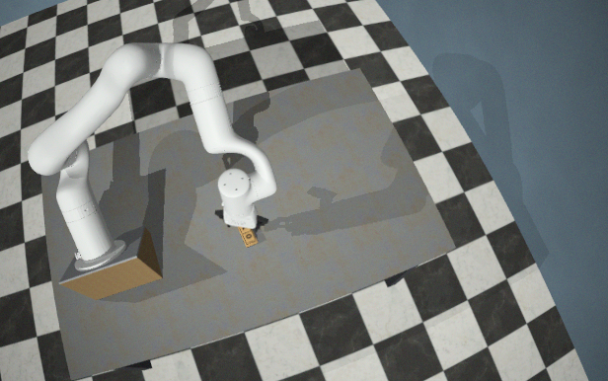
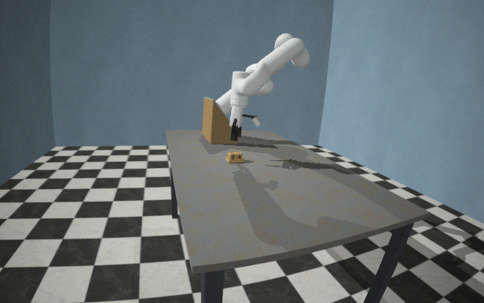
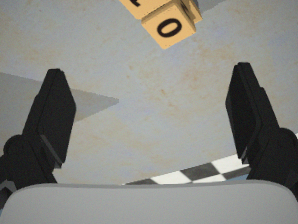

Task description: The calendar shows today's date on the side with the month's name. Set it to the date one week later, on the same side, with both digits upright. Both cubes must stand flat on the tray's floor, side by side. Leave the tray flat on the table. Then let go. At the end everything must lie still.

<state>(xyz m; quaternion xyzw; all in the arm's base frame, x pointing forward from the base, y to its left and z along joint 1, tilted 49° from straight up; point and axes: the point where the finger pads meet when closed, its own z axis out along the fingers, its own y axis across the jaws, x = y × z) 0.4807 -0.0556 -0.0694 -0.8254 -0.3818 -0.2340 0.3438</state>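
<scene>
My gripper is now 110 mm above the tray.
</scene>
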